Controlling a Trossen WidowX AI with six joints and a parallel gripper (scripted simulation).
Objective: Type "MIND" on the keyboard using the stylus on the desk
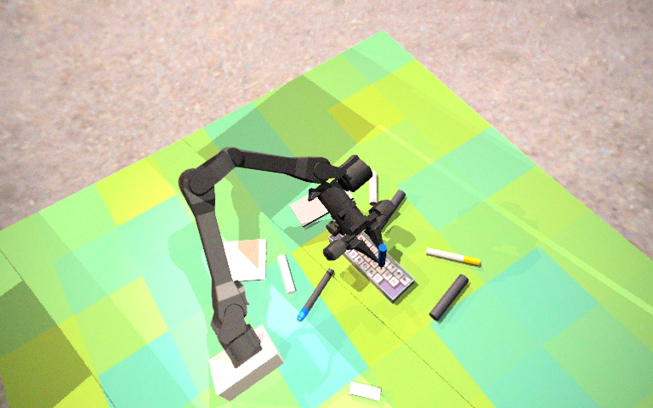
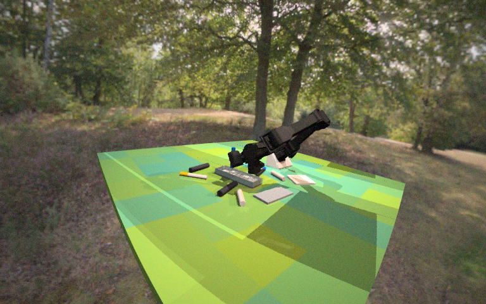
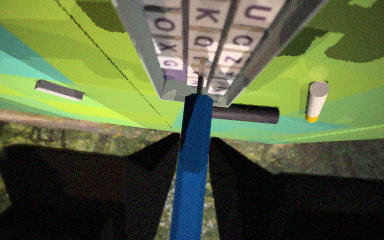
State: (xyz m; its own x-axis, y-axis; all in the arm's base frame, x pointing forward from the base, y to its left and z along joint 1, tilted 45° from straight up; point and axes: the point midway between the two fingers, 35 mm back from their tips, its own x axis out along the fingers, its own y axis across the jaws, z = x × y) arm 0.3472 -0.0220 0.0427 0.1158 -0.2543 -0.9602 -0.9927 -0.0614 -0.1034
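Right now my gripper tip is 10 mm above the blue stylus. From my gripper tip the other things lie so: grey slab (240 mm to the left, 70 mm below); M key (20 mm behind, 120 mm to the left, 60 mm below); N key (10 mm ahead, 90 mm to the left, 60 mm below).
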